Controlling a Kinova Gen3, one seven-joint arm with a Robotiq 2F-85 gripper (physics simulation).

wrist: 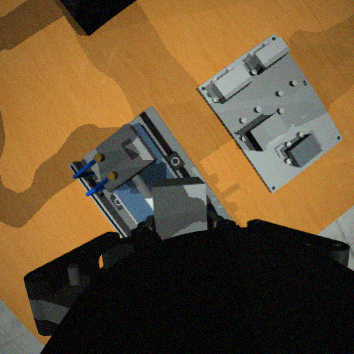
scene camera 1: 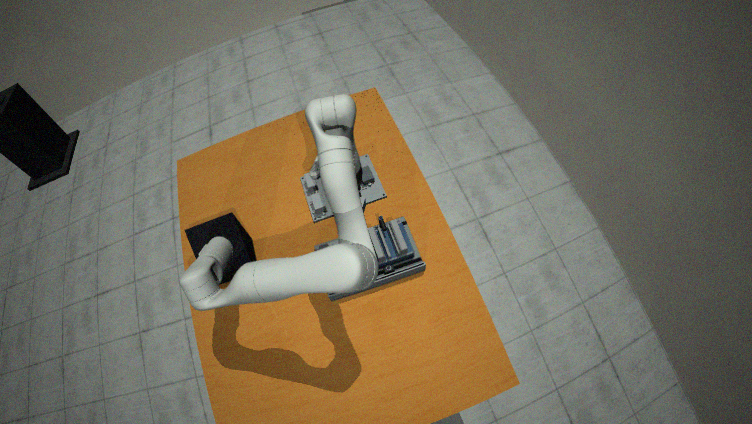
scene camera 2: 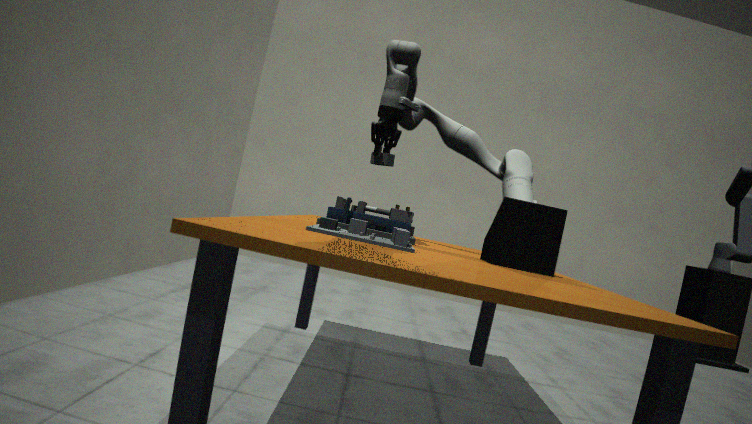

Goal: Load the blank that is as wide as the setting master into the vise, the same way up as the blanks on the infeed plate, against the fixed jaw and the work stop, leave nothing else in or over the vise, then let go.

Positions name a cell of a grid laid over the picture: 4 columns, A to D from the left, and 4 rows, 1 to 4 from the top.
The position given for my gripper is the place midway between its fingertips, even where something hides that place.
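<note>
My gripper (scene camera 2: C2). Wrist view: gripper again (wrist: C3), dark block (wrist: D2), infeed plate (wrist: D2).
</note>
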